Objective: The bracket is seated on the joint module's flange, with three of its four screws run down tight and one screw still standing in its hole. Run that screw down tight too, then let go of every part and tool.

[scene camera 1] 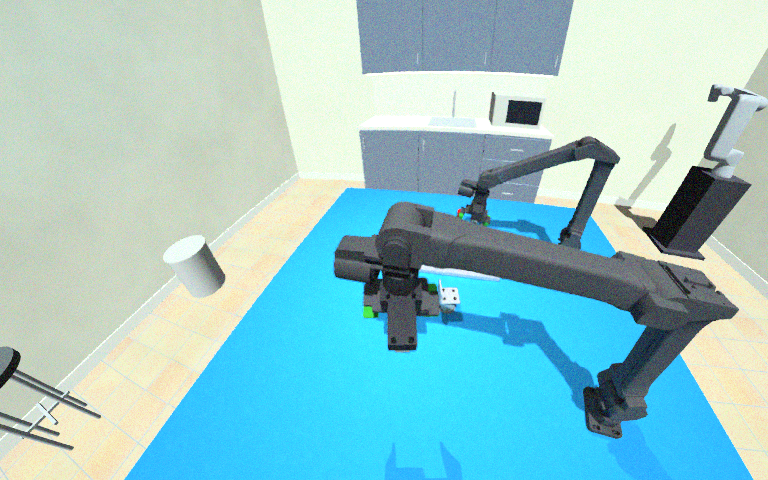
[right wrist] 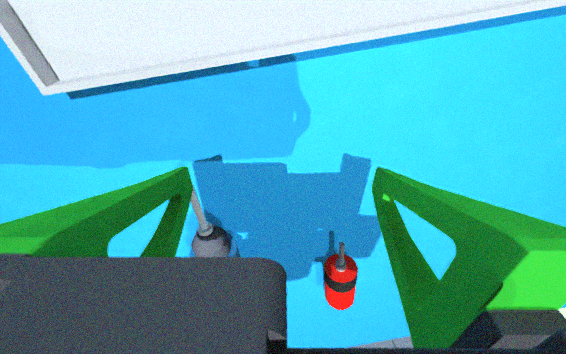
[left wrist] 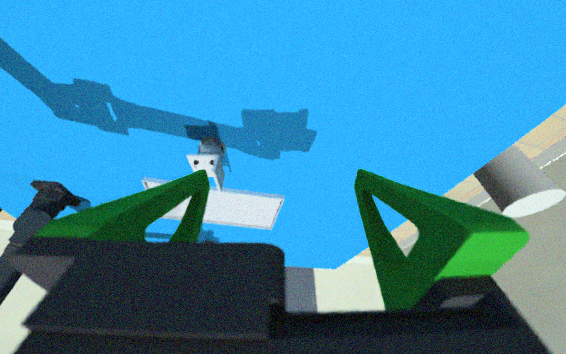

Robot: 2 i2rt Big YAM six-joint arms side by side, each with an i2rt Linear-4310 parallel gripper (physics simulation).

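Pixels of known places: left gripper, fingertip midpoint: (left wrist: 281,177); right gripper, fingertip midpoint: (right wrist: 282,177); left arm's base, origin of the base link: (scene camera 1: 600,412); right arm's base, origin of the base link: (left wrist: 58,192).
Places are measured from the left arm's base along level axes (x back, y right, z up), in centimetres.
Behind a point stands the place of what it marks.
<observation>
The white bracket (scene camera 1: 450,295) {x -49.5, y 22.6, z 6.5 cm} (left wrist: 204,161) {x -49.4, y 20.9, z 6.5 cm} sits on the joint module (scene camera 1: 449,309) {x -48.7, y 20.0, z 2.2 cm} (left wrist: 211,146) {x -49.9, y 19.7, z 2.7 cm}. Dark dots show on its face; which screw stands up is too small to tell. My left gripper (scene camera 1: 400,301) {x -56.7, y -5.9, z 29.6 cm} (left wrist: 281,177) {x -56.7, y -5.9, z 29.6 cm} is open and empty, high above the mat, left of the bracket in scene camera 1. My right gripper (scene camera 1: 474,221) {x -48.9, y 66.0, z 6.3 cm} (right wrist: 282,177) {x -48.9, y 66.0, z 6.3 cm} is open and empty at the far end of the mat. In the right wrist view, a red tool with a black band (right wrist: 341,290) {x -55.9, y 82.9, z 3.4 cm} and a dark round-headed tool with a grey shaft (right wrist: 211,243) {x -43.9, y 74.5, z 3.0 cm} stand below the fingers, the latter partly hidden.
A white tray (scene camera 1: 472,275) {x -43.7, y 39.9, z 1.5 cm} (left wrist: 245,210) {x -64.9, y 47.8, z 0.4 cm} (right wrist: 250,30) {x -47.7, y 60.1, z 0.4 cm} lies behind the bracket on the blue mat (scene camera 1: 283,396) {x -85.2, y -27.0, z 0.0 cm}. The left forearm passes over part of the tray in scene camera 1. A white cylinder (scene camera 1: 195,268) (left wrist: 517,180) stands on the floor left of the mat in scene camera 1.
</observation>
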